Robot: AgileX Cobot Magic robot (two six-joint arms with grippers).
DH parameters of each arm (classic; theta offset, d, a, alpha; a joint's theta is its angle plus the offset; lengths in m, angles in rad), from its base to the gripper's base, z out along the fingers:
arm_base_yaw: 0 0.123 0 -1.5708
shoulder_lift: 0.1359 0 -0.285 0
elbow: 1.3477 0 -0.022 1.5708
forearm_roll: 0 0.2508 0 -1.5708
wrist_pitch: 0 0 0.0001 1.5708
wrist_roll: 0 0.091 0 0
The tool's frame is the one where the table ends.
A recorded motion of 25 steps. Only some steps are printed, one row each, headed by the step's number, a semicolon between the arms.
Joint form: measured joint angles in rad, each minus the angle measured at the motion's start. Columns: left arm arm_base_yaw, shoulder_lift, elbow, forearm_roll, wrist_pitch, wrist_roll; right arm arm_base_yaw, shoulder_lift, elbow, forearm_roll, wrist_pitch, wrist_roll.
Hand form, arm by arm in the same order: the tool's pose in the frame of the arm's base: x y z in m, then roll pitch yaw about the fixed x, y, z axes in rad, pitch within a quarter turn. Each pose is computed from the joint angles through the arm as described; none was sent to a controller.
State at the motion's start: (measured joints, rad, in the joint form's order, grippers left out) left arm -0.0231 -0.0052 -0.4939 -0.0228 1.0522 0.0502; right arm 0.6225 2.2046 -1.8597 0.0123 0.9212 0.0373
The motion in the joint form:
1: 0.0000 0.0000 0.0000 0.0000 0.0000 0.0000; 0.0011 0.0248 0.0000 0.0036 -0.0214 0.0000
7: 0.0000 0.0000 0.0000 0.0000 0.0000 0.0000; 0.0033 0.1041 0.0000 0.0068 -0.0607 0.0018
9: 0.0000 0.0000 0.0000 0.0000 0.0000 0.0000; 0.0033 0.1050 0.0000 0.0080 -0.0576 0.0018
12: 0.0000 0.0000 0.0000 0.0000 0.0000 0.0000; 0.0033 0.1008 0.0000 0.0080 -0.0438 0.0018
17: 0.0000 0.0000 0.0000 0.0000 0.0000 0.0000; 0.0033 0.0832 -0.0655 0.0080 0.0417 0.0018
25: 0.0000 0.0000 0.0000 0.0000 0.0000 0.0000; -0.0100 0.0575 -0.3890 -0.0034 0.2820 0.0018
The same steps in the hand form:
1: -0.0046 -0.0017 0.2763 3.0841 1.1043 3.0320; 0.3928 0.2840 0.1896 3.1099 0.3875 -2.5690
7: -0.0046 -0.0017 0.2763 3.0841 1.1043 3.0320; 0.3979 0.2892 0.1522 3.1084 0.3474 -2.5706
9: -0.0046 -0.0017 0.2763 3.0841 1.1043 3.0320; 0.3976 0.2891 0.1517 3.1074 0.3433 -2.5713
12: -0.0046 -0.0017 0.2763 3.0841 1.1043 3.0320; 0.3966 0.2884 0.1533 3.1079 0.3337 -2.5709
17: -0.0046 -0.0017 0.2763 3.0841 1.1043 3.0320; 0.3976 0.2892 0.1774 3.1075 0.3313 -2.5694
25: -0.0046 -0.0017 0.2763 3.0841 1.1043 3.0320; 0.4063 0.2864 0.2740 3.1133 0.4406 -2.5759

